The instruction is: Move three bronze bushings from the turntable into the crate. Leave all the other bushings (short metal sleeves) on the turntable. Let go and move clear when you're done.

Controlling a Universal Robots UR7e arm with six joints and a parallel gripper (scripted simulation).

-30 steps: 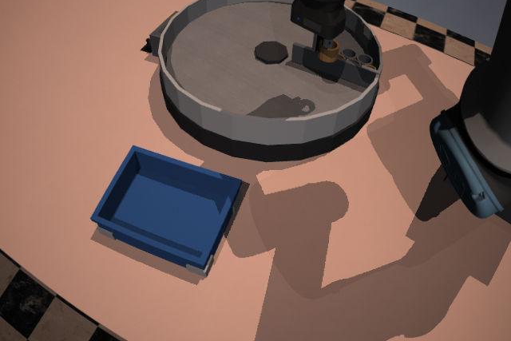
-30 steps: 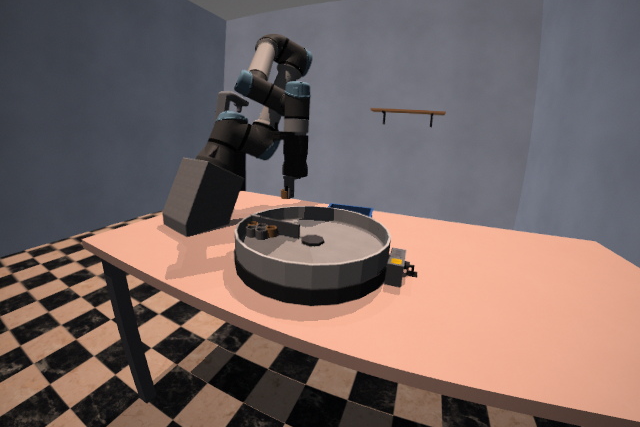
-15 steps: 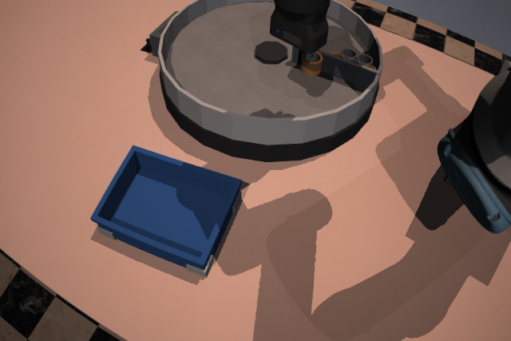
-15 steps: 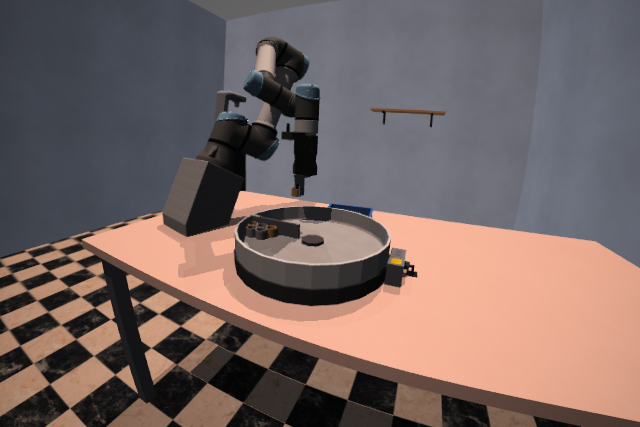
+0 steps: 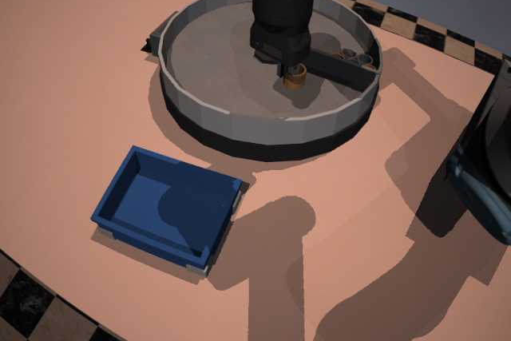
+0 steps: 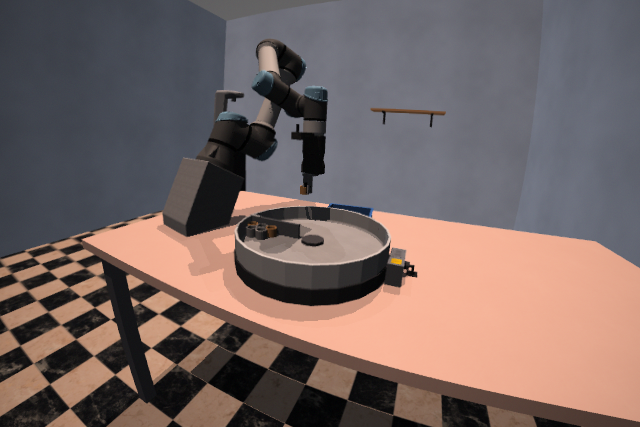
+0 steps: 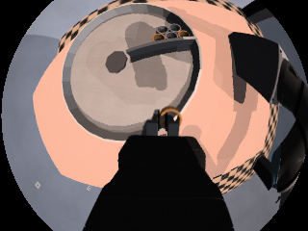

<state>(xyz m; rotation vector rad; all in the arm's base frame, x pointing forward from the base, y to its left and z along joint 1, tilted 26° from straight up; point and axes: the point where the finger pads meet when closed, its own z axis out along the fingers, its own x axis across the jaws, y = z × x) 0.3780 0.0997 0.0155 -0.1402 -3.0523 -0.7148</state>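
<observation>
My gripper is now 60 mm short of the blue crate, 230 mm to the right of it and 150 mm above it. Also, from my hand: grey turntable 110 mm ahead, 130 mm to the right, 120 mm below.
</observation>
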